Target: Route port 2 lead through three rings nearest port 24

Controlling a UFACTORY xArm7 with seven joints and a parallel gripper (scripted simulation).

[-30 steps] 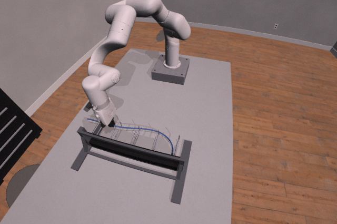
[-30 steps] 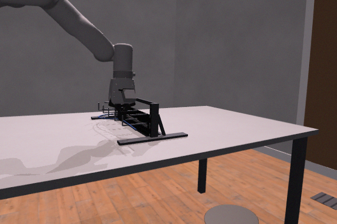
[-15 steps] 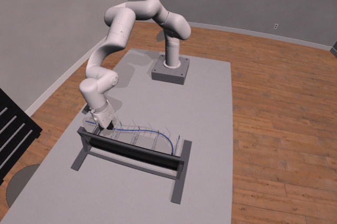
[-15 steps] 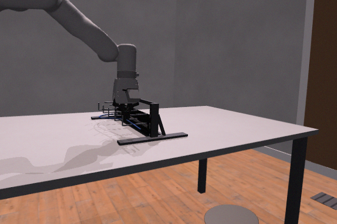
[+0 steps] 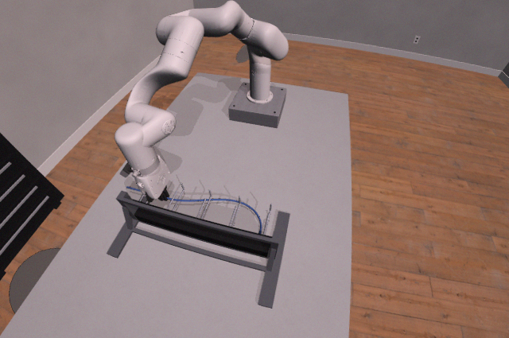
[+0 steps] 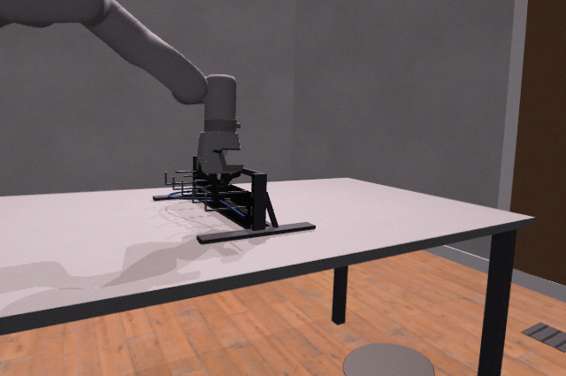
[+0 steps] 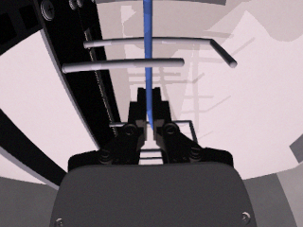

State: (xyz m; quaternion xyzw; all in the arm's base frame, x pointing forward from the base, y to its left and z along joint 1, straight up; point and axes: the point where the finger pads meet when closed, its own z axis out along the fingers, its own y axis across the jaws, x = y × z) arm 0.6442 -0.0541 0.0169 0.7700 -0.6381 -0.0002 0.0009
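The rack lies 160 mm to the left of my hand, 40 mm ahead of it and 20 mm below it.
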